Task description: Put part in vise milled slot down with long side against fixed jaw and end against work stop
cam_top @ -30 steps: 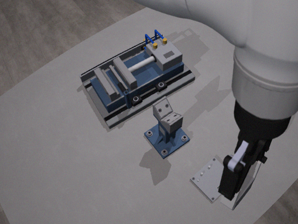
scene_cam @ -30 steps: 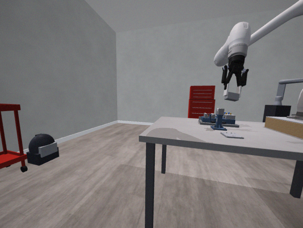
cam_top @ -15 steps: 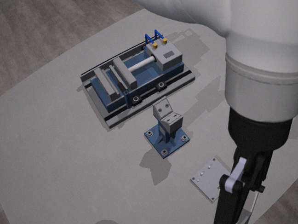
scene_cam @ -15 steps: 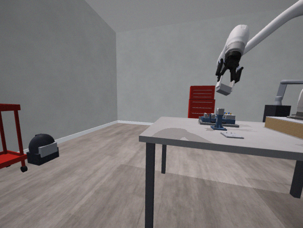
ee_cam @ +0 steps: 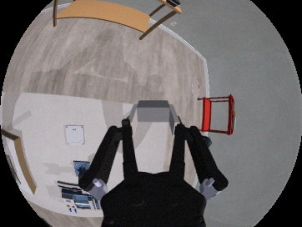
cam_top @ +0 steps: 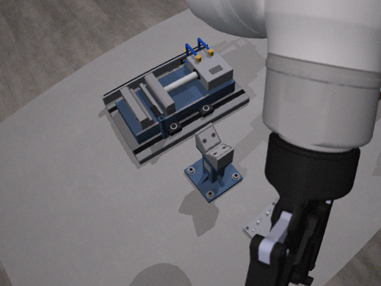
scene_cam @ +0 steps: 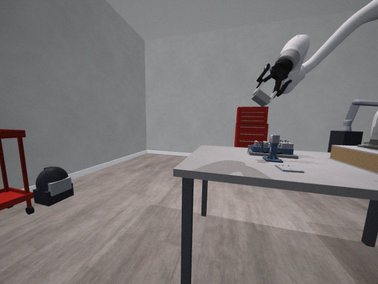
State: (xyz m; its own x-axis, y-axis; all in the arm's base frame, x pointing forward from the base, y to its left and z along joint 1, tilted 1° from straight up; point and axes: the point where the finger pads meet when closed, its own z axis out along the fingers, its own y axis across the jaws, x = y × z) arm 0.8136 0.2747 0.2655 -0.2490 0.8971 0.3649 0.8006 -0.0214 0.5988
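My gripper is now 20 mm short of the part, 20 mm above it and 10 mm to the right of it. From my hand the other things lie so: infeed plate: 350 mm below, 180 mm behind, 90 mm to the right; work stop: 420 mm to the right, 260 mm below, 170 mm behind; blue post: 400 mm to the right, 290 mm below, 160 mm behind.
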